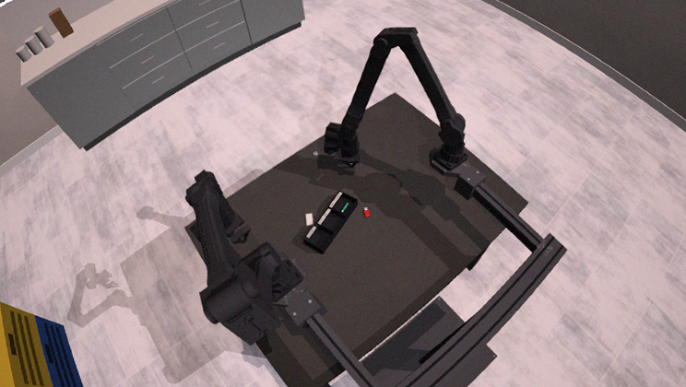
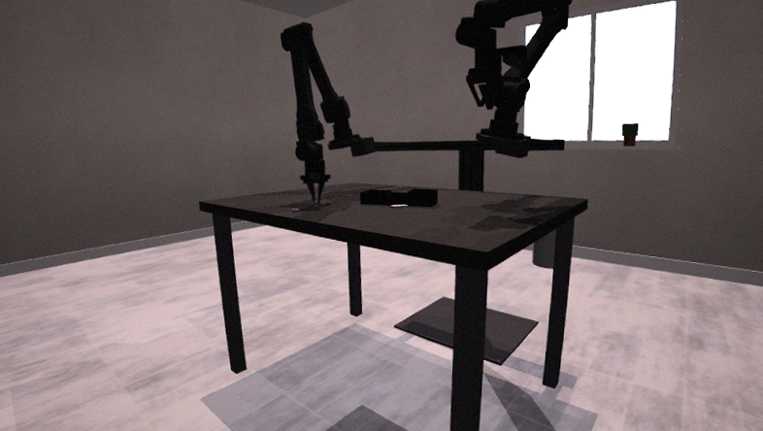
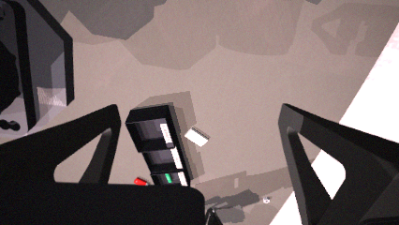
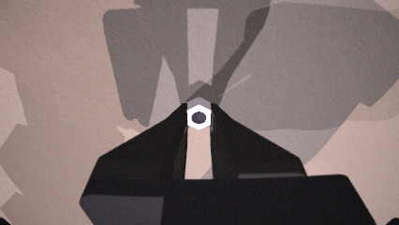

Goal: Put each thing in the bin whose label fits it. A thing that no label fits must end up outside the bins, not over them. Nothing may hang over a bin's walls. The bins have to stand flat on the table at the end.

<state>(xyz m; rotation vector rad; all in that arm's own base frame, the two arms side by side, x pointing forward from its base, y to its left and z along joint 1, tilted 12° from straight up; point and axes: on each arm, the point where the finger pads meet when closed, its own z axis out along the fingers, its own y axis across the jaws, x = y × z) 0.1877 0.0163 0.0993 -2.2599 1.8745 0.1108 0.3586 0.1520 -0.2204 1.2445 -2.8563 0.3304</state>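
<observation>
Right now the black labelled bin is 17 cm behind my right hand, 23 cm to the left of it and 1 cm above it. The rest, counted from my right hand: red usb stick 22 cm behind, 10 cm to the left, 1 cm below; green battery 15 cm behind, 15 cm to the left; white card 10 cm behind, 29 cm to the left, 1 cm below.
</observation>
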